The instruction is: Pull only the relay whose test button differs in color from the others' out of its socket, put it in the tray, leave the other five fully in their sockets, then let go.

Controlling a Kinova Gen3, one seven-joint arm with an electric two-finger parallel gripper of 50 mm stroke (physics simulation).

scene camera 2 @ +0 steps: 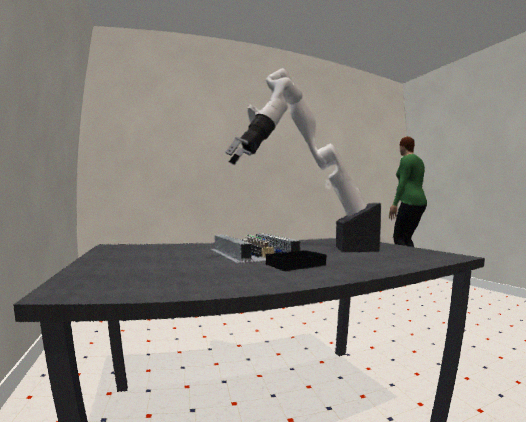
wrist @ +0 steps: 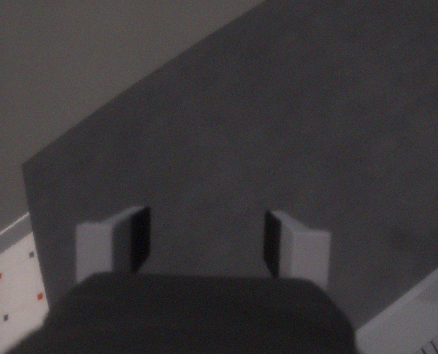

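My gripper [scene camera 2: 232, 153] [wrist: 207, 233] is open, with no object between its fingers. In the scene view it is high above the table, up and to the left of the relay panel. The panel [scene camera 2: 230, 247] lies on the table with small, crowded parts on it; the separate relays, their sockets and their test button colors are too small to tell. A corner of a pale panel [wrist: 410, 312] shows at the lower right of the wrist view. The black tray [scene camera 2: 296, 261] sits beside the panel, at its near right end. Its inside cannot be made out.
The dark table [scene camera 2: 150, 280] [wrist: 210, 150] carries the panel, the tray and the arm's dark base [scene camera 2: 358, 232], which stands behind and right of the tray. A person in a green top [scene camera 2: 411, 180] stands beyond the table at the right.
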